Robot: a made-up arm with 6 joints. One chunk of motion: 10 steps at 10 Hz.
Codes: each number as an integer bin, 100 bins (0 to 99) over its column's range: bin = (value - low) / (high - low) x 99, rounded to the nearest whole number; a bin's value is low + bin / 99 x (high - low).
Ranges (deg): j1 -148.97..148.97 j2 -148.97..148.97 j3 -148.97..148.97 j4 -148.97..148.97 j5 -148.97..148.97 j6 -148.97..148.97
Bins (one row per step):
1: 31 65 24 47 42 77
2: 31 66 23 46 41 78
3: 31 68 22 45 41 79
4: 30 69 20 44 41 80
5: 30 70 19 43 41 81
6: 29 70 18 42 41 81
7: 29 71 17 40 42 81
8: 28 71 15 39 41 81
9: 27 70 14 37 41 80
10: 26 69 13 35 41 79
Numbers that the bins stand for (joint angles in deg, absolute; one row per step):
1: -55.68 46.65 -76.74 -7.52 -22.57 82.76
2: -55.68 49.66 -79.75 -10.53 -25.58 85.77
3: -55.68 55.68 -82.76 -13.54 -25.58 88.78
4: -58.69 58.69 -88.78 -16.55 -25.58 91.79
5: -58.69 61.69 -91.79 -19.56 -25.58 94.80
6: -61.69 61.69 -94.80 -22.57 -25.58 94.80
7: -61.69 64.70 -97.81 -28.59 -22.57 94.80
8: -64.70 64.70 -103.83 -31.60 -25.58 94.80
9: -67.71 61.69 -106.84 -37.62 -25.58 91.79
10: -70.72 58.69 -109.85 -43.64 -25.58 88.78

